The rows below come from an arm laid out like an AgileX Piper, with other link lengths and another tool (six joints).
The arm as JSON. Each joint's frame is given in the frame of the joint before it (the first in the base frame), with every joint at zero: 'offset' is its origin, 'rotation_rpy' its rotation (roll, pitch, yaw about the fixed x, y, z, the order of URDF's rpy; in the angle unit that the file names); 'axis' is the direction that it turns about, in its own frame. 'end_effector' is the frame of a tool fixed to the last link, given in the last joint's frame.
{
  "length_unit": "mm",
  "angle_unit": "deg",
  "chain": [
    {
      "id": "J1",
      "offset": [
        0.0,
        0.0,
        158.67
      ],
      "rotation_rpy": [
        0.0,
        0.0,
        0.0
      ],
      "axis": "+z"
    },
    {
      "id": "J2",
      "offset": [
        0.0,
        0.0,
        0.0
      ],
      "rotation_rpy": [
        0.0,
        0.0,
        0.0
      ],
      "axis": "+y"
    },
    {
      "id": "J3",
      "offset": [
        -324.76,
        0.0,
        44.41
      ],
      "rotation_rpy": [
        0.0,
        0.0,
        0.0
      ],
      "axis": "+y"
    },
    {
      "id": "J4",
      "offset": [
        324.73,
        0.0,
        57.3
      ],
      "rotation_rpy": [
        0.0,
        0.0,
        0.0
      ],
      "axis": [
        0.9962,
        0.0,
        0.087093
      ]
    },
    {
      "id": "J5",
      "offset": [
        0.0,
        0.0,
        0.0
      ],
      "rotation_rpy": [
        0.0,
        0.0,
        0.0
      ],
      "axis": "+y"
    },
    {
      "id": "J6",
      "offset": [
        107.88,
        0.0,
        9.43
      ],
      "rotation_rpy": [
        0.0,
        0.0,
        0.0
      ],
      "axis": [
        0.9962,
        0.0,
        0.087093
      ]
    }
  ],
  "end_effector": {
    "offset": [
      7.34,
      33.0,
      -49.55
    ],
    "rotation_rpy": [
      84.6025,
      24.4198,
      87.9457
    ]
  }
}
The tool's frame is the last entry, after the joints.
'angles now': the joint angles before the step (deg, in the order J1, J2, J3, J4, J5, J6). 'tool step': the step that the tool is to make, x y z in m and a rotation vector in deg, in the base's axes. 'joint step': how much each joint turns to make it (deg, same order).
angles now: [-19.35 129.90 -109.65 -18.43 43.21 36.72]
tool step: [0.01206 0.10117 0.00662 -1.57 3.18 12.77]
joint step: [9.96 -0.93 0.01 0.25 2.76 -4.49]
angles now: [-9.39 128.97 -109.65 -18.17 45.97 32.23]
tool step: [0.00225 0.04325 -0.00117 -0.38 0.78 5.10]
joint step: [4.22 0.06 0.00 0.19 0.40 -1.25]
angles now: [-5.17 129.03 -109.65 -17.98 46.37 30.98]
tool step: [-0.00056 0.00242 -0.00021 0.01 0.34 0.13]
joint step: [0.24 0.00 0.01 0.01 0.35 0.00]
